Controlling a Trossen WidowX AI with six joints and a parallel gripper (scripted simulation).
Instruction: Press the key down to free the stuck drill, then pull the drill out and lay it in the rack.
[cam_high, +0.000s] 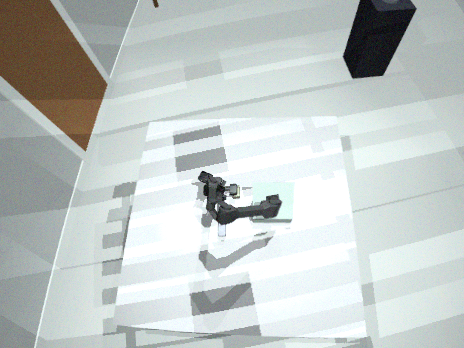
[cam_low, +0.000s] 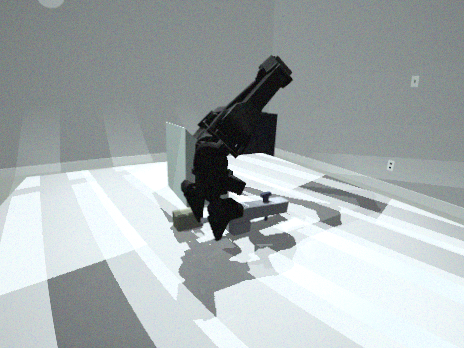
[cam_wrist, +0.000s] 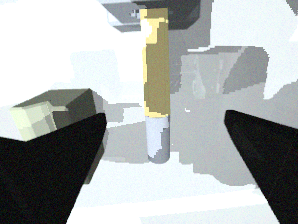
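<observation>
My gripper tip is now 5 cm to the right of the drill and 2 cm below it. Round my gripper tip: small blue key (1 cm ahead, 17 cm to the left, 3 cm above); rack (8 cm behind, 1 cm to the right); grey housing (1 cm ahead, 15 cm to the left, 1 cm above).
</observation>
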